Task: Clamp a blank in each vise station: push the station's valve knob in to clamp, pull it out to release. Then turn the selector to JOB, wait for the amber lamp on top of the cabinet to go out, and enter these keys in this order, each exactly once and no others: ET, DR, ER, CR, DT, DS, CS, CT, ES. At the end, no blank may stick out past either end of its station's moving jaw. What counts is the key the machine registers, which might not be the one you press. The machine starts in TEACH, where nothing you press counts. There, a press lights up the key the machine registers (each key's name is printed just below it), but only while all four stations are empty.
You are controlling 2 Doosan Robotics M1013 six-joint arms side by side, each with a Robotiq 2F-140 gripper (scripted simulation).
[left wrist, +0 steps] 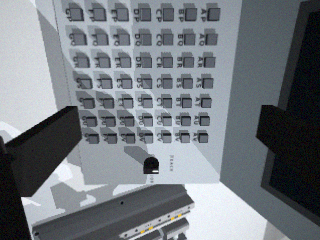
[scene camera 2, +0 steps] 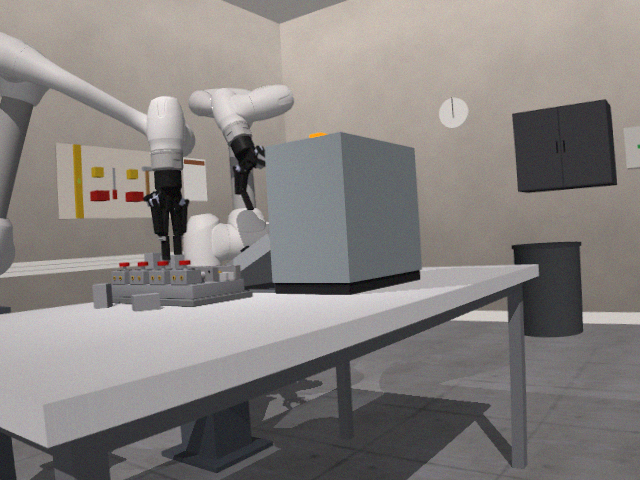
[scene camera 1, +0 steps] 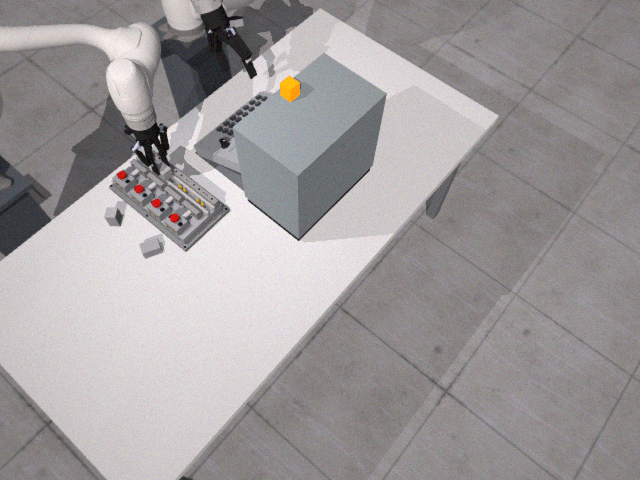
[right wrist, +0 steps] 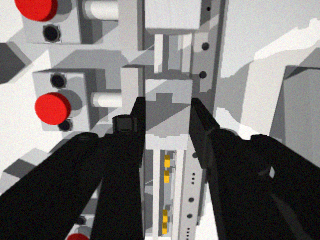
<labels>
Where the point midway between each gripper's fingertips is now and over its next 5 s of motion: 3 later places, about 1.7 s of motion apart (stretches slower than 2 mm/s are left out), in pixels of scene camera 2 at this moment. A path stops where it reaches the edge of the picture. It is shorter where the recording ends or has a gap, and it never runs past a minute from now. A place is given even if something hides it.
The left gripper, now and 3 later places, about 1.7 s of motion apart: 265, 198; 240, 238; 246, 253; 269, 247
The right gripper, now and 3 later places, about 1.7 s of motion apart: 172, 259; 172, 257; 142, 266; 145, 299
</labels>
